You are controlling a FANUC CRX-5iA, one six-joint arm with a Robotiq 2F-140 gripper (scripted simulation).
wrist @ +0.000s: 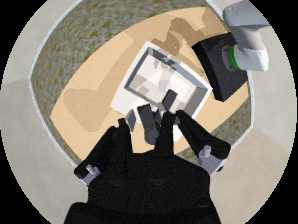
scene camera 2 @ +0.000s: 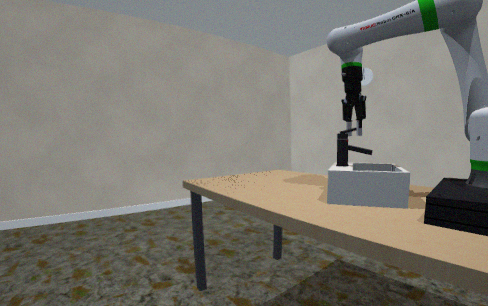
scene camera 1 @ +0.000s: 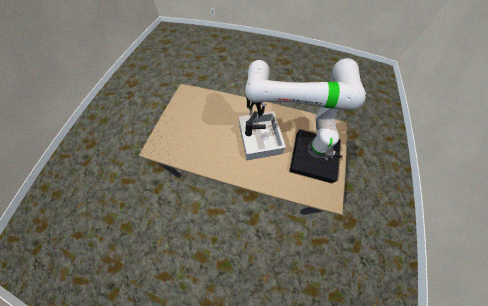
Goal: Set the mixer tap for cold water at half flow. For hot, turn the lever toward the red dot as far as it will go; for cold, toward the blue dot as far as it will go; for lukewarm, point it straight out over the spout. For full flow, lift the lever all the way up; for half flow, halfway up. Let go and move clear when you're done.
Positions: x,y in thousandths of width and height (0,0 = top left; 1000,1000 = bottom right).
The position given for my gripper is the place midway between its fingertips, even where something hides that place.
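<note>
So you can picture it, my gripper (scene camera 2: 726,443) is showing, and you'd get the gripper (wrist: 492,498) from the wrist as well. There's a white basin (scene camera 2: 743,603), and the wrist view has the basin (wrist: 492,364) too. I can also see a black mixer tap (wrist: 569,440).
</note>
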